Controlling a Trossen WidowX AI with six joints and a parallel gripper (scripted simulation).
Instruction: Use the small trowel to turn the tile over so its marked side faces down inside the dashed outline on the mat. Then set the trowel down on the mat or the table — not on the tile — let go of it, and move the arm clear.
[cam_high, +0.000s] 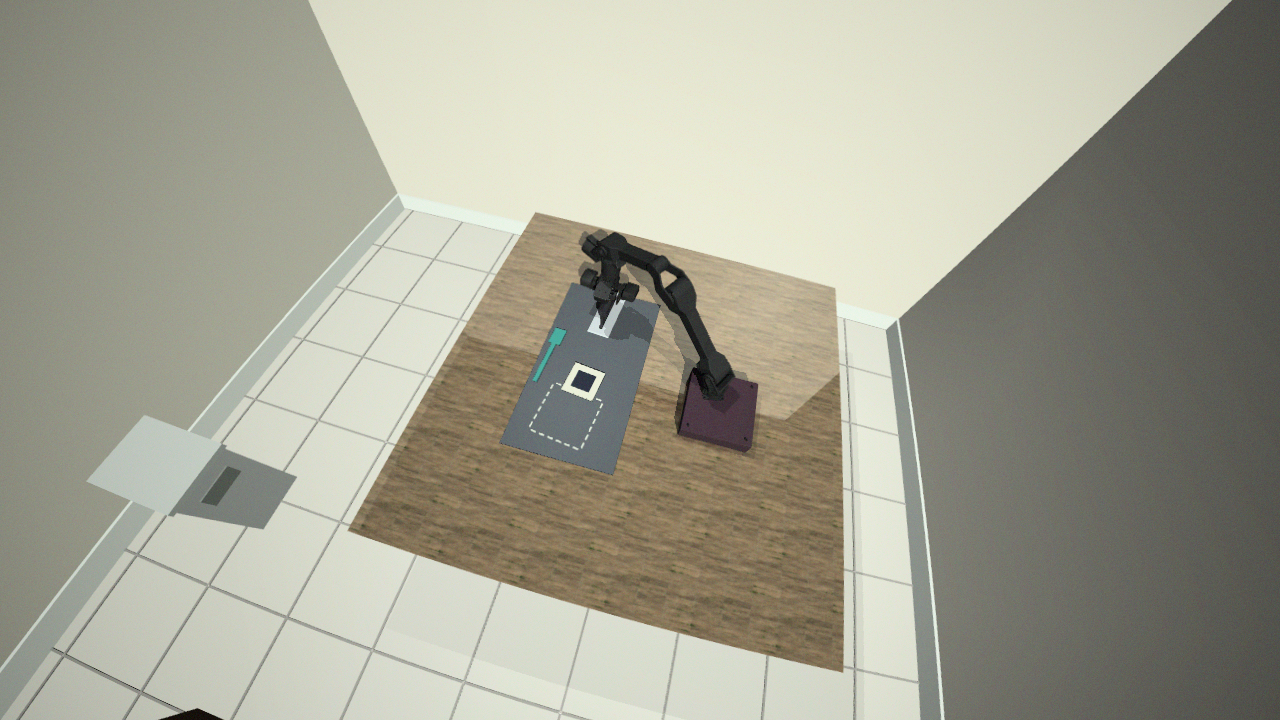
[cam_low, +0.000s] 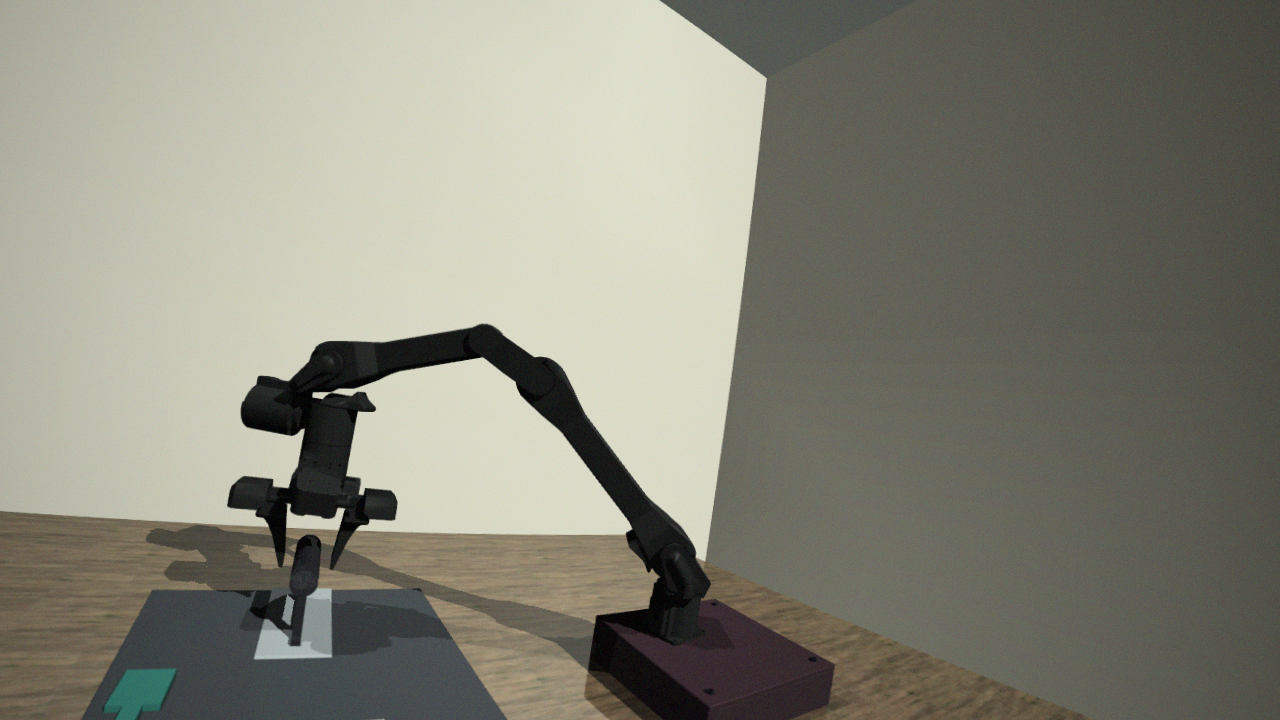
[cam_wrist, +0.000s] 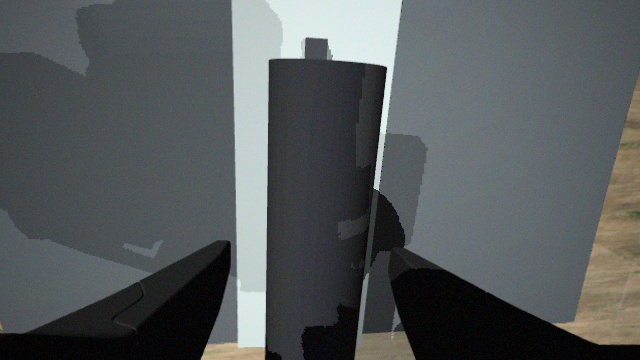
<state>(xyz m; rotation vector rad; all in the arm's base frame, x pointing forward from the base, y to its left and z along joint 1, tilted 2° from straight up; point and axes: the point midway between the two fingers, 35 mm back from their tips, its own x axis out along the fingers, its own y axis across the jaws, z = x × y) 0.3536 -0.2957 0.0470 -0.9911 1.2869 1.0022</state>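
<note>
My gripper tip is 28 cm to the right of the cream tile, 6 cm above it and 5 cm short of it. Round my gripper tip: teal flat tool (18 cm to the left, 17 cm ahead, 6 cm below).
</note>
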